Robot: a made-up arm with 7 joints. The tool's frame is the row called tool. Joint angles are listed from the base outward. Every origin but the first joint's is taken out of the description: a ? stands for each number. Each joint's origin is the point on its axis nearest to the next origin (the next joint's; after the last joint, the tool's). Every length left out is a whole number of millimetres.
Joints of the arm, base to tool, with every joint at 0 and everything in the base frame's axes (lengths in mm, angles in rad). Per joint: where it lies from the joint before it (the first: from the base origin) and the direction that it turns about. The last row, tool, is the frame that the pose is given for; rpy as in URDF.
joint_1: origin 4 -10 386 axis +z
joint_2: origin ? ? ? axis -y
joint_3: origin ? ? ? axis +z
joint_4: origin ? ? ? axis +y
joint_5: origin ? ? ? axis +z
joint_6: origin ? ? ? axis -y
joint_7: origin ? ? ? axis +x
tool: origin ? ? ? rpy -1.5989 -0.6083 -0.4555
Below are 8 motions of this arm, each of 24 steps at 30 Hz.
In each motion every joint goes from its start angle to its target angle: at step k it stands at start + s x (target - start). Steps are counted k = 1, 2, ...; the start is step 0. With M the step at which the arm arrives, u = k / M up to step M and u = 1 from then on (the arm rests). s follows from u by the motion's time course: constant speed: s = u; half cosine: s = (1 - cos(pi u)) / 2; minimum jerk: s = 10 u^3 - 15 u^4 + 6 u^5.
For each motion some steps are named. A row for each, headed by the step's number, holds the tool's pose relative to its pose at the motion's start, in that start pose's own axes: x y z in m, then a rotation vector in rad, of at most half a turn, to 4 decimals.
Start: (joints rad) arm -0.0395 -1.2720 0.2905 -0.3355 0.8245 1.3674 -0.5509
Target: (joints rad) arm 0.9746 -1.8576 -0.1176 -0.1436 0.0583 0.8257 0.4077
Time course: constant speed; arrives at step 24
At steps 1, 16, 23, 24:
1: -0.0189 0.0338 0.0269 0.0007 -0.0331 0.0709
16: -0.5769 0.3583 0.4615 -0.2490 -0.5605 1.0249
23: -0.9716 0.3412 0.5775 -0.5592 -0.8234 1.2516
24: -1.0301 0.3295 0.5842 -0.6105 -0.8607 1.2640

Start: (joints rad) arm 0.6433 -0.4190 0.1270 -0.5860 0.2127 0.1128 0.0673
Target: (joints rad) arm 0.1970 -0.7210 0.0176 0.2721 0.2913 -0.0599 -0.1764
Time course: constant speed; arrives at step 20
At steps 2, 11, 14, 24:
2: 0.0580 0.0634 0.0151 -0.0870 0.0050 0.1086
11: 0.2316 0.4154 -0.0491 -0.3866 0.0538 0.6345
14: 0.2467 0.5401 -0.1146 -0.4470 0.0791 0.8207
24: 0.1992 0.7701 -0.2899 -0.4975 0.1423 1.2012

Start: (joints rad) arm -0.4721 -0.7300 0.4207 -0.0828 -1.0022 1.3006 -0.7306
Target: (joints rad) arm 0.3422 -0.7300 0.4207 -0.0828 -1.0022 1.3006 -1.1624
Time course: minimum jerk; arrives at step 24
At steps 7, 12, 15, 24:
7: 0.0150 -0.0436 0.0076 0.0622 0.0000 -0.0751
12: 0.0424 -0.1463 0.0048 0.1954 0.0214 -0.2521
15: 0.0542 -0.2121 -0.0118 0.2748 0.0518 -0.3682
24: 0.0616 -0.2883 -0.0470 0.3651 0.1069 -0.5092

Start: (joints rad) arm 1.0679 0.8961 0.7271 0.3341 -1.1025 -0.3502 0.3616
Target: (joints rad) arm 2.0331 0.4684 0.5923 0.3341 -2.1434 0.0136 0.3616
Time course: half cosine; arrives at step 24
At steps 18, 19, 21, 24:
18: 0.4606 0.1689 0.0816 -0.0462 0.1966 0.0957
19: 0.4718 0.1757 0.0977 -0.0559 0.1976 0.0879
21: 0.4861 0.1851 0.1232 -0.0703 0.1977 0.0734
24: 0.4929 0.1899 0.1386 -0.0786 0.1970 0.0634

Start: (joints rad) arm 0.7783 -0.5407 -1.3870 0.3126 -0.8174 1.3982 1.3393
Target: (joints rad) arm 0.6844 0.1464 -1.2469 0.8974 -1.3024 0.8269 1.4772
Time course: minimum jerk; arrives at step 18
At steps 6, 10, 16, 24:
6: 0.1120 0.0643 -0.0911 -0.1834 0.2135 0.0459
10: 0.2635 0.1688 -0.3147 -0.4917 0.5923 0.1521
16: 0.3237 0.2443 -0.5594 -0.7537 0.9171 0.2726
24: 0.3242 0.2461 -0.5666 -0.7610 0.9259 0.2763

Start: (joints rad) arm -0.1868 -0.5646 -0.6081 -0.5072 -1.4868 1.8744 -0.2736
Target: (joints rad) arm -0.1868 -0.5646 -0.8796 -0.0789 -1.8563 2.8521 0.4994
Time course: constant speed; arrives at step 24
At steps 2, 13, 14, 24:
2: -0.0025 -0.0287 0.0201 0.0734 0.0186 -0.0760
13: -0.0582 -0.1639 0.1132 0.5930 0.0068 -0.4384
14: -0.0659 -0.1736 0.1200 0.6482 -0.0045 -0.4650
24: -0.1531 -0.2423 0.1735 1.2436 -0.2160 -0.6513

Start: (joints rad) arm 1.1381 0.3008 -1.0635 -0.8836 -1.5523 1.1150 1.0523
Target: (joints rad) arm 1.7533 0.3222 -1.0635 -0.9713 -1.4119 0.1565 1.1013
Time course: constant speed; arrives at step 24
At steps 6, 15, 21, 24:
6: 0.0737 0.1221 -0.0401 -0.1827 0.2197 0.2643
15: 0.1231 0.3258 -0.1420 -0.4824 0.5218 0.6645
21: 0.1079 0.4582 -0.2316 -0.7000 0.7032 0.9321
24: 0.0856 0.5188 -0.2805 -0.8144 0.7870 1.0659

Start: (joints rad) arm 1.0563 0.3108 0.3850 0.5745 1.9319 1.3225 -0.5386
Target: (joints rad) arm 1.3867 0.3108 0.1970 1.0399 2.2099 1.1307 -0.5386
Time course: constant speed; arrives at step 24
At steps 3, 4, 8, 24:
3: -0.0047 0.0175 -0.0331 0.0252 0.0494 0.0485
4: -0.0068 0.0235 -0.0440 0.0340 0.0659 0.0644
8: -0.0183 0.0474 -0.0868 0.0711 0.1321 0.1268
24: -0.1076 0.1431 -0.2402 0.2442 0.3994 0.3522

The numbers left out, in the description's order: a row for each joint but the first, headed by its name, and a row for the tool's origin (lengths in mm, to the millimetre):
joint_2: 0 -58 0
joint_3: -22 0 382
joint_4: 22 101 0
joint_5: -25 0 523
joint_6: -27 -175 0
joint_7: 46 0 182
tool: 0 5 -8

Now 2 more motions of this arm.
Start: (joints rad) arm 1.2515 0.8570 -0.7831 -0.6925 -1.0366 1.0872 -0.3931
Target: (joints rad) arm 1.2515 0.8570 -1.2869 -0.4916 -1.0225 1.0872 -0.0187
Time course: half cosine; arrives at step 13
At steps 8, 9, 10, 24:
8: -0.0299 -0.1825 0.1359 0.0017 -0.0426 -0.1429
9: -0.0402 -0.2058 0.1602 -0.0006 -0.0515 -0.1620
10: -0.0499 -0.2241 0.1812 -0.0030 -0.0594 -0.1773
24: -0.0648 -0.2474 0.2111 -0.0074 -0.0706 -0.1976

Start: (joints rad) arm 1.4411 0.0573 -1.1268 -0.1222 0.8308 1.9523 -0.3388
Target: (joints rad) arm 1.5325 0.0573 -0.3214 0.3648 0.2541 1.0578 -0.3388
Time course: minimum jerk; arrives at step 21
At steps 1, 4, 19, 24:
1: 0.0000 0.0003 -0.0001 -0.0004 -0.0002 0.0012
4: -0.0001 0.0144 -0.0042 -0.0206 -0.0100 0.0606
19: -0.2245 0.2674 0.0604 -0.0164 -0.4273 1.2931
24: -0.2275 0.2682 0.0624 -0.0135 -0.4330 1.3023

